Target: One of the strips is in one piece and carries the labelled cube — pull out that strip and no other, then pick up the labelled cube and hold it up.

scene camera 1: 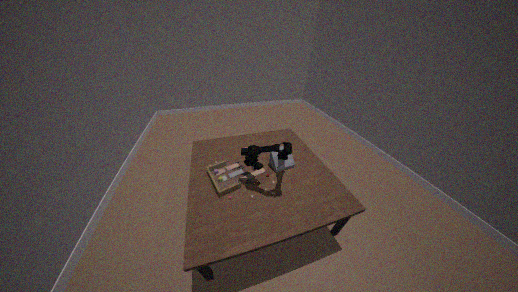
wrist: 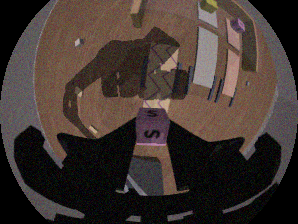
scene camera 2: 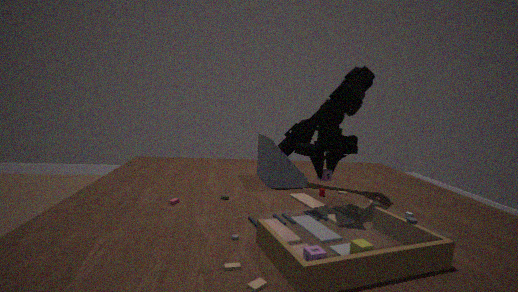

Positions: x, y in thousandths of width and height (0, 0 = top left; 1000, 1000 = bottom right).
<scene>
My gripper (scene camera 2: 626, 611) carries a labelled cube (wrist: 512, 556). Also in view: a tan strip (wrist: 545, 292).
My gripper is seen too in the wrist view (wrist: 508, 542).
</scene>
